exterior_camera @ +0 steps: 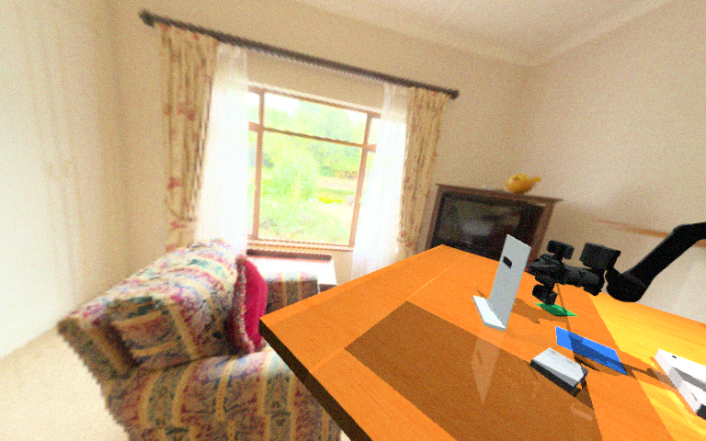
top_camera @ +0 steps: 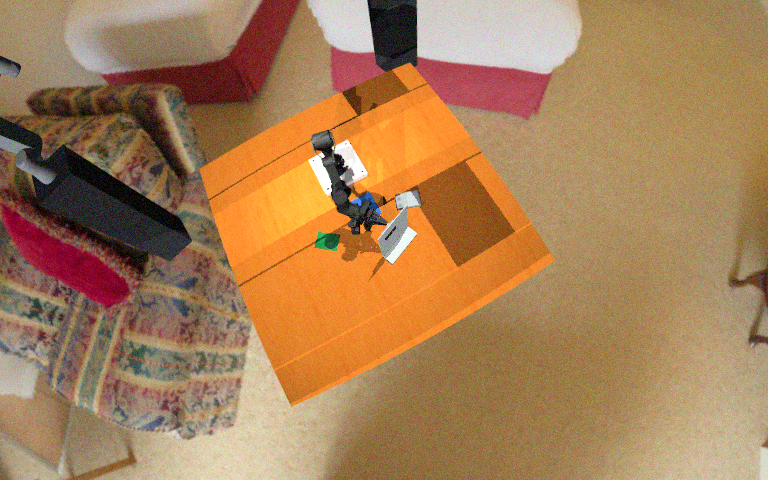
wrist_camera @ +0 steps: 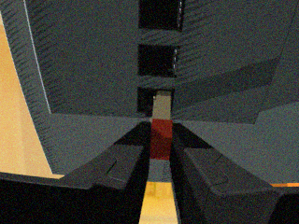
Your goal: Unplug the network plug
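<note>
The blue square lies 18 cm behind my gripper tip and 17 cm below it. The rest, counted from my gripper tip: green square 17 cm behind, 22 cm to the right, 17 cm below; plug 1 cm ahead.
</note>
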